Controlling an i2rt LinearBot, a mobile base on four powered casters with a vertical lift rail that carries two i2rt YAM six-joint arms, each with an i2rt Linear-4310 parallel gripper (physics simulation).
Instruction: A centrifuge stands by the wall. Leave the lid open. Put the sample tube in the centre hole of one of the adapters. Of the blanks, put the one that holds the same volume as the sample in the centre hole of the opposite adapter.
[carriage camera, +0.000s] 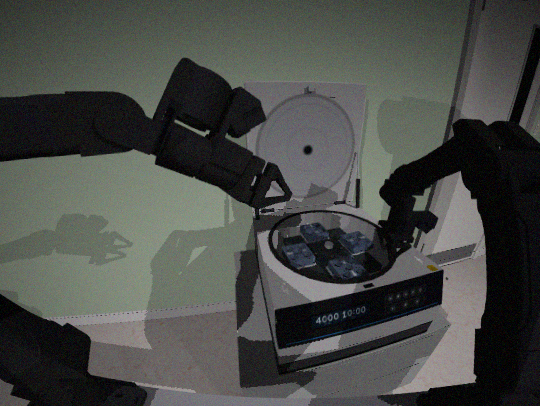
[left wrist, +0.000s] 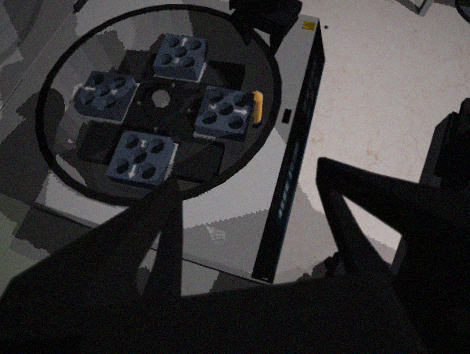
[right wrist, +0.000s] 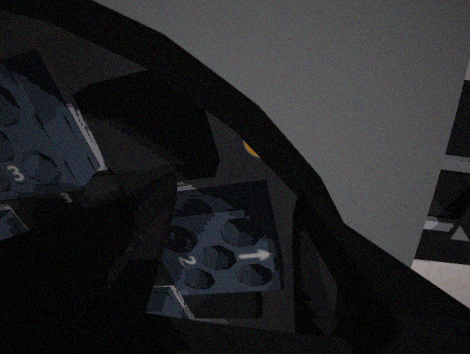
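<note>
The centrifuge has its lid raised. In its bowl sit several blue adapters, their visible holes empty. The adapter marked 2 lies nearest the front panel, the adapter marked 3 beside it. An orange tube with a dark blue cap is down between adapter 2 and the bowl wall, outside the holes; the rim mostly hides it in the right wrist view. No other tube shows. My left gripper is open and empty above the centrifuge. My right gripper is open and empty at the bowl's rim.
The black bowl rim rises around the adapters. The front panel shows 4000 10:00. The green wall stands behind, and a door frame stands at the picture's right.
</note>
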